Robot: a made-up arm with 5 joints.
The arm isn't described. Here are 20 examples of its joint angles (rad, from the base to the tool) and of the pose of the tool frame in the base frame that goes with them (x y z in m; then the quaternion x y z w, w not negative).
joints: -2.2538 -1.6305 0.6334 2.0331 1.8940
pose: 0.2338 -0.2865 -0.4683 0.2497 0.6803 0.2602 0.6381
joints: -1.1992 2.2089 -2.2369 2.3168 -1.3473
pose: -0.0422 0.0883 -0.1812 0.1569 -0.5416 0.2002 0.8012
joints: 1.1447 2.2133 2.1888 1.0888 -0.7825
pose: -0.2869 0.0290 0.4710 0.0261 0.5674 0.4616 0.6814
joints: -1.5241 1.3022 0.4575 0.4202 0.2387
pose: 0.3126 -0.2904 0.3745 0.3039 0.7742 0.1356 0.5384
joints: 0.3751 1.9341 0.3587 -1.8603 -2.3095
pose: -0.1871 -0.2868 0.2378 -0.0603 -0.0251 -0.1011 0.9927
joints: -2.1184 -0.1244 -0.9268 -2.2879 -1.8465
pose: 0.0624 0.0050 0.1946 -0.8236 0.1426 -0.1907 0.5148
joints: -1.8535 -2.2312 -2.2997 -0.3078 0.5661
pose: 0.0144 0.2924 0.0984 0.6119 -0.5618 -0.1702 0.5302
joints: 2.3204 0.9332 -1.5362 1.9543 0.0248
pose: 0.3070 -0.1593 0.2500 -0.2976 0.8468 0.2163 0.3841
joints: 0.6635 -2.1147 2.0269 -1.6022 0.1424
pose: -0.3514 -0.0044 0.0891 -0.1169 -0.9468 -0.2202 0.2036
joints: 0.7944 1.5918 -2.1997 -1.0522 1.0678
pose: -0.0210 -0.2762 0.1431 -0.6948 -0.7154 0.0574 0.0469
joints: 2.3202 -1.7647 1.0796 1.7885 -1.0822
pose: -0.3554 -0.0194 -0.3099 -0.9198 0.3624 -0.0834 0.1252
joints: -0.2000 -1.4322 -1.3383 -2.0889 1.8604
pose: -0.1184 -0.0749 0.2232 -0.4607 0.5202 -0.4001 0.5976
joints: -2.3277 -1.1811 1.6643 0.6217 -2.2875
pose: 0.6162 -0.1369 -0.2378 0.1913 0.3108 -0.0357 0.9303
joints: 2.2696 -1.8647 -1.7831 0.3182 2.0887
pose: 0.4233 0.2618 0.1507 -0.1644 -0.2169 0.9036 0.3309
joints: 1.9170 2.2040 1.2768 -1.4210 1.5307
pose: -0.2183 -0.1372 0.0959 -0.4313 -0.0150 0.5959 0.6773
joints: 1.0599 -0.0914 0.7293 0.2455 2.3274
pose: -0.6317 0.2561 0.0325 0.5586 0.1795 -0.7248 0.3611
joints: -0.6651 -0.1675 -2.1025 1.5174 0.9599
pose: -0.4103 -0.4569 -0.1477 -0.4886 -0.7107 -0.3404 0.3746
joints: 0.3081 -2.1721 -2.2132 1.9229 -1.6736
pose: -0.2601 0.0755 -0.1675 -0.4415 0.7003 -0.4926 0.2684
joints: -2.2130 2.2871 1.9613 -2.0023 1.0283
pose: 0.1594 0.0837 -0.0805 -0.7914 -0.1974 0.3397 0.4683
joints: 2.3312 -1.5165 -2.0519 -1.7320 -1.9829
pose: 0.2814 0.0818 -0.1089 -0.1328 -0.0472 0.8618 0.4874
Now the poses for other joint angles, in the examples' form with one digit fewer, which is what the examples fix.
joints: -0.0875 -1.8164 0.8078 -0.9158 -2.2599
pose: 0.161 0.090 0.471 -0.288 -0.205 0.591 0.725
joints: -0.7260 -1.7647 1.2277 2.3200 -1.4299
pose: 0.246 -0.050 0.435 0.206 -0.158 -0.927 0.271
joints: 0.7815 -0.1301 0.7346 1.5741 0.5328
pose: -0.493 0.254 0.337 0.502 0.122 -0.701 0.491
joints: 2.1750 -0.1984 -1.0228 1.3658 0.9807
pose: 0.378 0.185 0.124 -0.630 0.427 0.594 0.262
